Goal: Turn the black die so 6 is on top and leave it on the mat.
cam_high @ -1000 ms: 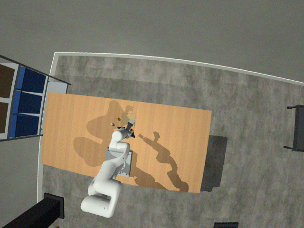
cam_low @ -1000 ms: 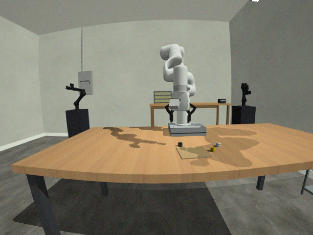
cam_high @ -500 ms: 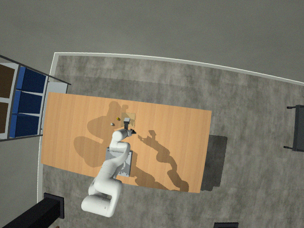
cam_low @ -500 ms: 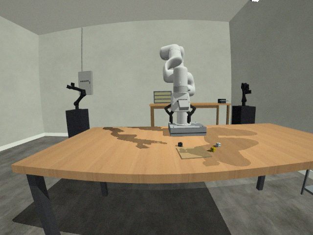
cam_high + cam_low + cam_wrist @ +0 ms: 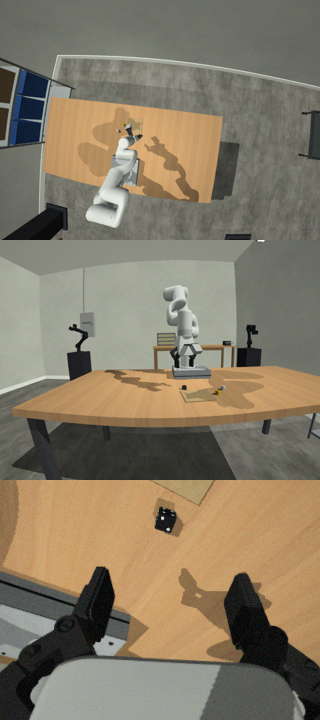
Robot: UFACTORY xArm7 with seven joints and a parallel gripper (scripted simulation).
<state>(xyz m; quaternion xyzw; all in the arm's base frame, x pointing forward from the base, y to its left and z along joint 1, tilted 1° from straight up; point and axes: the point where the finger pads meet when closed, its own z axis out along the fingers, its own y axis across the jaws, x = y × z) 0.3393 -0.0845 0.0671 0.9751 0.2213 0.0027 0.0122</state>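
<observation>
Now: hand 120 mm above the black die. Also, from my hand: yellow die (100 mm ahead, 150 mm to the left, 120 mm below); then white die (40 mm ahead, 210 mm to the left, 120 mm below); then tan mat (100 mm ahead, 50 mm to the left, 130 mm below).
</observation>
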